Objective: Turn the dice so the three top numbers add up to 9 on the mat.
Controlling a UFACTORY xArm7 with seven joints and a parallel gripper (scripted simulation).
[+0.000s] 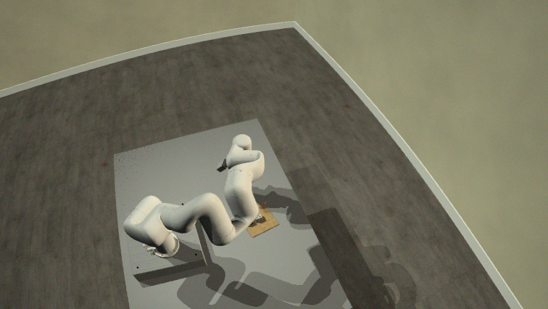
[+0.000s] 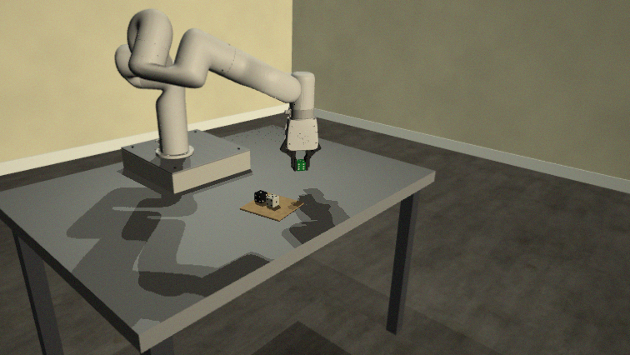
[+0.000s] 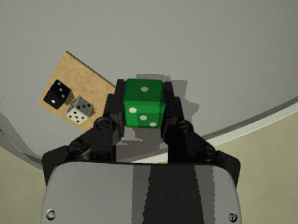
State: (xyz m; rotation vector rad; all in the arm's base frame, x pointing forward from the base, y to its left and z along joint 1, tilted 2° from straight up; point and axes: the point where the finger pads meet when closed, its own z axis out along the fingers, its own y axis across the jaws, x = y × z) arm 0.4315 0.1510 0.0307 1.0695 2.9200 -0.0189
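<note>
Right now the white die is 14 cm to the right of my hand and 8 cm below it. Also, from my hand: black die 14 cm to the right, 8 cm below, 4 cm behind; green die 1 cm below; tan mat 14 cm to the right, 10 cm below.
</note>
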